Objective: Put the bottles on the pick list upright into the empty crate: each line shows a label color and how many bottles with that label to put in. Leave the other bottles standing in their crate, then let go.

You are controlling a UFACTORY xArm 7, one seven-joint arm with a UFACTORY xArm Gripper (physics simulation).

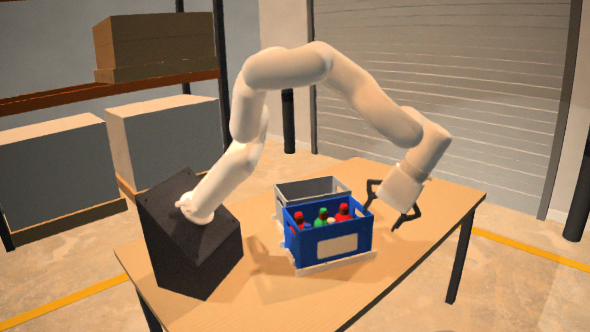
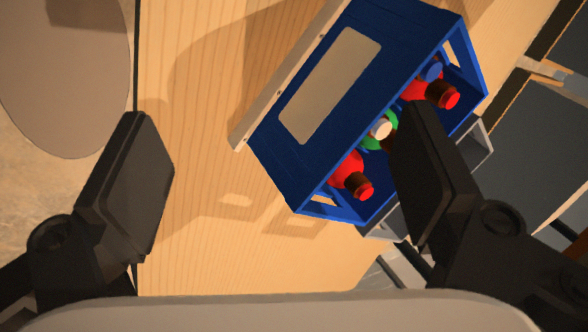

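Seen in the pictures: gripper, fingertip midpoint: [image 1: 378, 220] [image 2: 278, 136]; arm's base at its link origin: [image 1: 196, 208].
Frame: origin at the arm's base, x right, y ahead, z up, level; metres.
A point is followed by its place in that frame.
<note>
The blue crate [image 1: 330, 247] @(x 0.373, y 0.235, z -0.153 m) [image 2: 400, 55] @(x 0.344, y 0.198, z -0.093 m) holds upright bottles. A red one [image 1: 299, 218] @(x 0.236, y 0.256, z -0.087 m) [image 2: 415, 91] @(x 0.251, y 0.272, z -0.121 m) stands at the end nearer the robot base, beside a blue-capped one [image 1: 308, 226] @(x 0.304, y 0.209, z -0.077 m) [image 2: 431, 71] @(x 0.302, y 0.214, z -0.077 m). A green one [image 1: 323, 215] @(x 0.293, y 0.327, z -0.093 m) [image 2: 393, 118] @(x 0.276, y 0.314, z -0.122 m) and a white-capped one [image 1: 331, 220] @(x 0.349, y 0.284, z -0.078 m) [image 2: 382, 129] @(x 0.352, y 0.283, z -0.076 m) are in the middle. Another red one [image 1: 343, 210] @(x 0.340, y 0.393, z -0.091 m) [image 2: 347, 168] @(x 0.345, y 0.386, z -0.119 m) stands at the other end. The grey crate [image 1: 279, 205] @(x 0.061, y 0.369, z -0.128 m) [image 2: 488, 141] @(x 0.056, y 0.377, z -0.064 m) is behind, with no bottle visible inside. My gripper [image 1: 381, 218] @(x 0.568, y 0.147, z 0.047 m) [image 2: 278, 136] @(x 0.568, y 0.147, z 0.047 m) is open and empty, tilted, beyond the blue crate's far end. No pick list is readable.
Both crates stand close together on the wooden table [image 1: 425, 210] @(x 0.555, y 0.830, z -0.239 m) [image 2: 210, 100] @(x 0.513, y 0.302, z -0.239 m). A pale strip [image 1: 336, 264] @(x 0.394, y 0.243, z -0.222 m) [image 2: 285, 85] @(x 0.415, y 0.282, z -0.209 m) runs along the blue crate's foot. The black base block [image 1: 190, 250] @(x 0.097, y -0.122, z -0.063 m) is at the left. A storage rack [image 1: 223, 75] and a roller shutter [image 1: 450, 100] stand behind.
</note>
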